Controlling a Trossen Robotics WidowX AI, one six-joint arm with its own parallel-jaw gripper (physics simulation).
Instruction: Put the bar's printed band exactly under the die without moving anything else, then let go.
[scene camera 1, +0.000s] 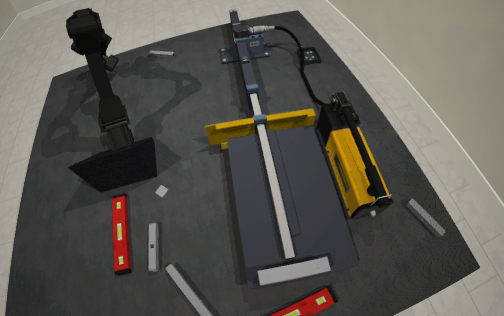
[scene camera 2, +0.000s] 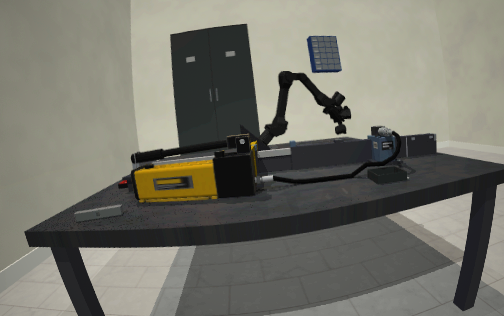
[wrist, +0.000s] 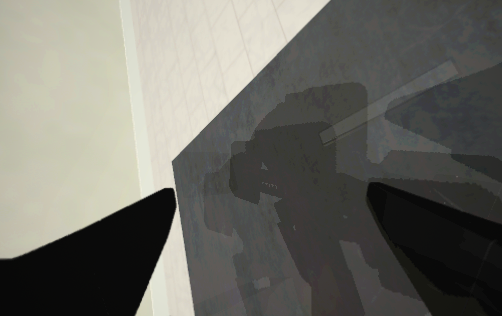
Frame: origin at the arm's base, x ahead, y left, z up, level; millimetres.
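Seen in the pictures: gripper, between the fingertips: (wrist: 270, 194); arm's base, origin of its link: (scene camera 1: 123, 146) (scene camera 2: 262, 142).
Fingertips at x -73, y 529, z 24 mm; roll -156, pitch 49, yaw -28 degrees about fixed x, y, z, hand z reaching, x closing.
Note:
Pixels of each thing's middle, then the offset from my fingertips to it. "spot": a spot on its surface instead.
- yellow fence, a spot on its surface: (scene camera 1: 290, 120) spot: dx +564, dy -678, dz -29 mm
- blue unit, a spot on its surface: (scene camera 2: 381, 145) spot: dx +676, dy -276, dz -24 mm
- short pale strip, middle of its body: (scene camera 1: 161, 54) dx +285, dy -46, dz -76 mm
- yellow machine, middle of its body: (scene camera 2: 188, 171) (scene camera 1: 354, 155) dx +657, dy -865, dz -21 mm
- small dark tray, middle of its body: (scene camera 2: 389, 174) (scene camera 1: 308, 54) dx +827, dy -375, dz -75 mm
- white square, a spot on its surface: (scene camera 1: 161, 191) spot: dx +138, dy -695, dz -84 mm
A long pale bar (scene camera 1: 274, 190) (scene camera 2: 274, 153) lies along the dark bed and passes through the yellow fence (scene camera 1: 290, 120) under a blue collar. Its far part runs into a dark rail toward a blue unit (scene camera 1: 255, 45) (scene camera 2: 381, 145) with a cable. I cannot make out a printed band on the bar or a die at the unit. My gripper (scene camera 2: 341, 129) (wrist: 270, 194) is open and empty, raised above the table's back left part, well apart from the long bar. A short pale strip (scene camera 1: 161, 53) (wrist: 390, 102) lies on the table below and beside the gripper.
A yellow machine (scene camera 1: 350, 170) (scene camera 2: 177, 182) stands right of the bed, its cable running back past a small dark tray (scene camera 1: 310, 54) (scene camera 2: 387, 174). Red levels (scene camera 1: 121, 235) (scene camera 1: 305, 306), grey pieces (scene camera 1: 153, 247) (scene camera 1: 294, 270) (scene camera 1: 425, 217) (scene camera 2: 98, 213) and a white square (scene camera 1: 161, 191) lie around.

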